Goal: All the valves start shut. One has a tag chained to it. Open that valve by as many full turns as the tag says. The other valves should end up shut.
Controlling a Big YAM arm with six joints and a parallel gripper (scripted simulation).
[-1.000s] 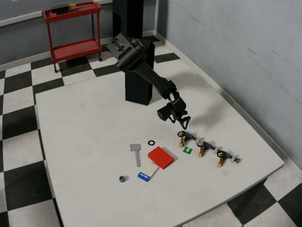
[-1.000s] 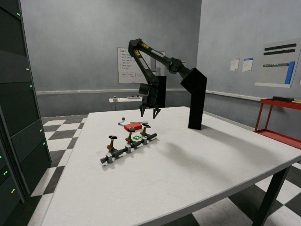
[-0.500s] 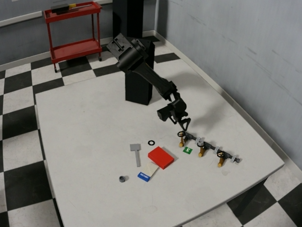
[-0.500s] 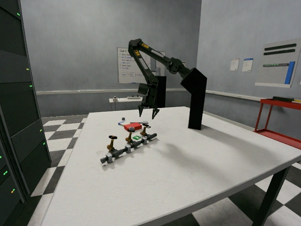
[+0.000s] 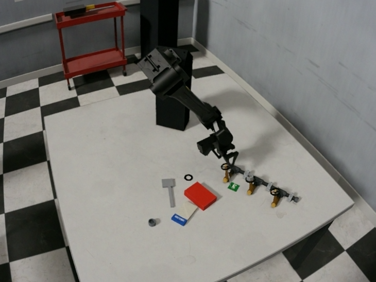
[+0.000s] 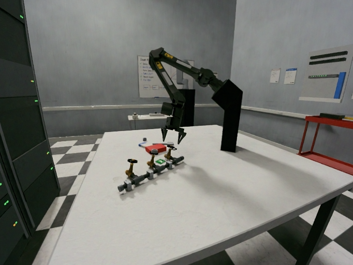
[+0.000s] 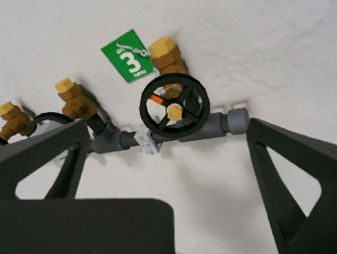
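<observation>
The green tag lies 11 cm below my hand, 7 cm ahead of it and 2 cm to the right of it. Round my hand: grey t-shaped tool: 23 cm to the right, 12 cm behind, 10 cm below; then card: 27 cm to the right, 10 cm below, 2 cm ahead; then red box: 16 cm to the right, 10 cm below.
</observation>
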